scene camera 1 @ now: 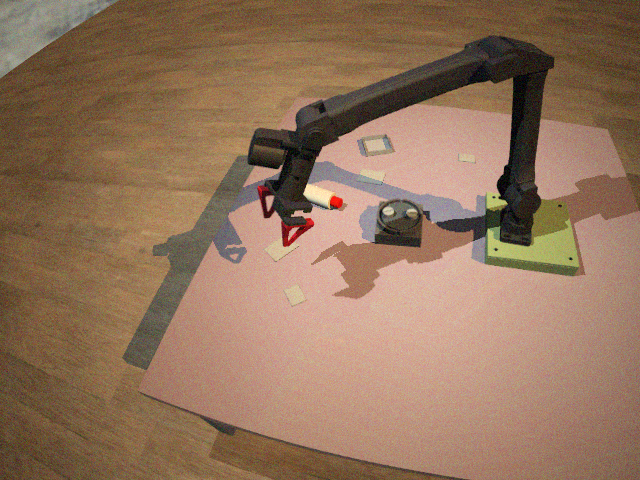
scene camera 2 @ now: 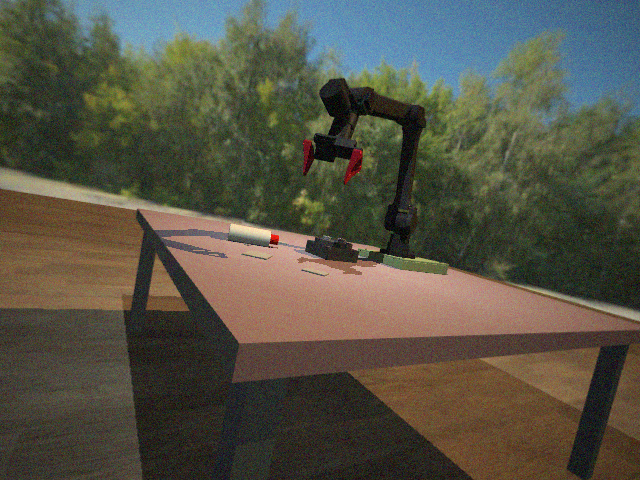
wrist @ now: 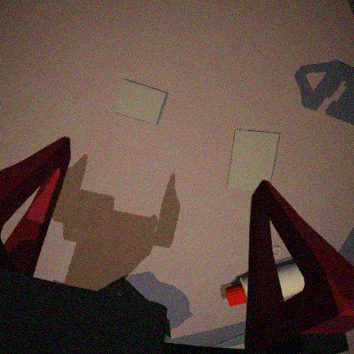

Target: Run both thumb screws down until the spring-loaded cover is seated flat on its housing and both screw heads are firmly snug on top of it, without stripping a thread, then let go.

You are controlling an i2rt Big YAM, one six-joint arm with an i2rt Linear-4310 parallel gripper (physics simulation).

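Pixels of known places: gripper, fingertip midpoint: (scene camera 1: 276, 231) (scene camera 2: 323, 179) (wrist: 166, 167); arm's base at its link origin: (scene camera 1: 515, 228) (scene camera 2: 396, 255).
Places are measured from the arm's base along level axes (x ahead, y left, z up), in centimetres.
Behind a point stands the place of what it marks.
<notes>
The dark square housing (scene camera 1: 398, 239) {z -0.9, x 31.3, y 10.6 cm} (scene camera 2: 330, 250) {z -0.5, x 37.0, y 11.3 cm} stands on the table. The round dark cover (scene camera 1: 400, 221) {z 1.9, x 31.6, y 6.7 cm} sits on its top. In scene camera 1, two pale slotted screw heads, one on the left (scene camera 1: 388, 210) {z 3.2, x 35.4, y 4.7 cm} and one on the right (scene camera 1: 412, 212) {z 3.1, x 28.9, y 3.8 cm}, show on the cover. How high the cover and heads sit is too small to tell. My gripper (scene camera 1: 276, 230) {z 17.9, x 54.3, y 30.0 cm} (scene camera 2: 325, 179) {z 17.9, x 54.3, y 30.0 cm} (wrist: 166, 167) {z 17.9, x 54.3, y 30.0 cm} is open and empty, its red fingers wide apart. It hangs high above the table, apart from the housing and off to its left in scene camera 1. The housing does not show in the wrist view.
A white cylinder (scene camera 1: 319, 196) {z 0.9, x 56.5, y 1.4 cm} (scene camera 2: 249, 235) {z -0.8, x 59.8, y 1.5 cm} (wrist: 293, 281) {z 1.1, x 60.5, y 0.1 cm} with a red end lies left of the housing. Flat pale pads, one larger (scene camera 1: 280, 250) {z -3.2, x 62.0, y 20.0 cm} (wrist: 253, 159) {z -3.2, x 62.4, y 19.0 cm} and one smaller (scene camera 1: 295, 295) {z -3.2, x 52.6, y 32.5 cm} (wrist: 140, 101) {z -3.2, x 53.0, y 32.3 cm}, lie nearby. A square frame (scene camera 1: 362, 148) {z -2.4, x 50.6, y -27.7 cm} lies behind. The arm stands on a green base (scene camera 1: 547, 259) {z 0.7, x -9.0, y 9.4 cm} (scene camera 2: 417, 265) {z -1.3, x -0.5, y 11.1 cm}.
</notes>
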